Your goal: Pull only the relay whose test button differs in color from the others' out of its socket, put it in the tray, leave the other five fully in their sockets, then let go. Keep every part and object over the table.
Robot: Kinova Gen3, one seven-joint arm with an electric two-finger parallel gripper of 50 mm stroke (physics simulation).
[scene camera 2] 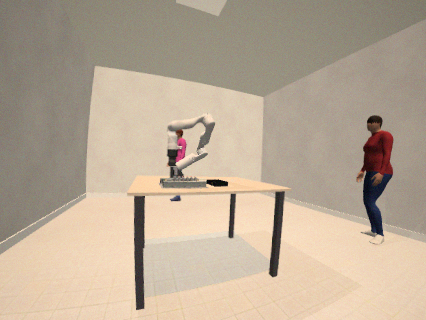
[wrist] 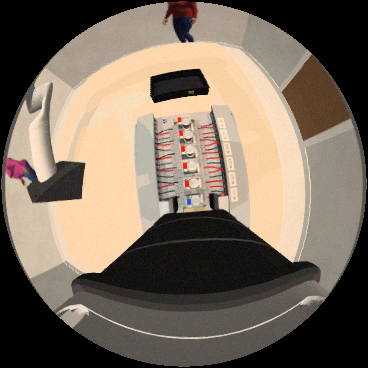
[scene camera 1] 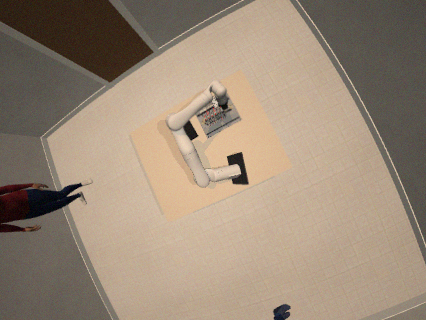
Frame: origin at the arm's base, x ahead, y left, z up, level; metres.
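Where they show: gripper, fingertip midpoint: (scene camera 2: 175, 174) (wrist: 193, 200) (scene camera 1: 221, 109); arm's base at its link origin: (wrist: 47, 174) (scene camera 1: 237, 170).
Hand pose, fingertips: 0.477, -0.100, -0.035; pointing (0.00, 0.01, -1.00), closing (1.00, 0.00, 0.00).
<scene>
Things, the pixels of their top centre, and the offset from my fingertips, as dx, dy, dz. Level surfaces: height alone.
- relay with the blue test button, top centre: (wrist: 193, 201) +0.000, -0.001, -0.008
- black tray at its top centre: (wrist: 176, 78) (scene camera 2: 217, 180) (scene camera 1: 187, 130) -0.009, +0.334, -0.042
- table at its surface level: dz -0.078
The relay with the blue test button (wrist: 194, 201) is the one nearest the gripper in the row and sits in its socket. The other relays (wrist: 191, 166) have red buttons and stand in their sockets in a line beyond it. My gripper (wrist: 193, 200) (scene camera 2: 175, 176) is open and empty. Its fingers stand to the left and right of the blue-button relay in the wrist view, low over the panel; their exact height beside the relay is hard to tell. The black tray (wrist: 179, 86) (scene camera 2: 217, 183) (scene camera 1: 191, 131) lies past the far end of the row.
Grey wire ducts (wrist: 146, 165) flank the relay row, with red and black wires reaching the sockets. White labels (wrist: 230, 163) line the right duct. The panel lies on the table (scene camera 1: 260, 145) (scene camera 2: 250, 186). The arm's black base (scene camera 1: 242, 167) (wrist: 70, 182) stands left in the wrist view. People stand beyond the table.
</scene>
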